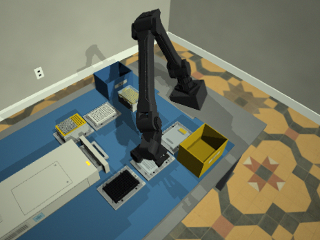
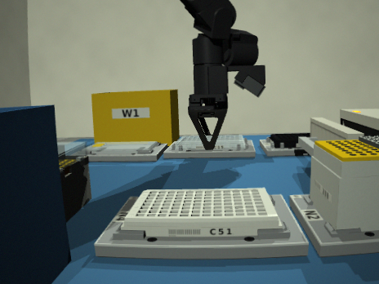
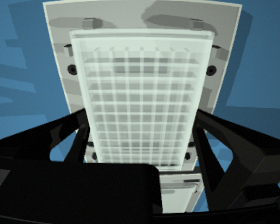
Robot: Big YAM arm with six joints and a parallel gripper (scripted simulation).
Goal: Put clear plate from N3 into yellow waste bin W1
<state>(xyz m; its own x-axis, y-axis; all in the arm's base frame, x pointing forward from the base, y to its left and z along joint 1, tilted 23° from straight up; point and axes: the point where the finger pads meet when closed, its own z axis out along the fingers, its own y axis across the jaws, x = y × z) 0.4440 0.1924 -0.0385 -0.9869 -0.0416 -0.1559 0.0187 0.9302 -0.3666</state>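
Right now my hand is 10 mm above the nest N3. Round my hand: black plate (180 mm ahead); flat lid (170 mm behind, 20 mm to the right); clear plate (right at my hand).
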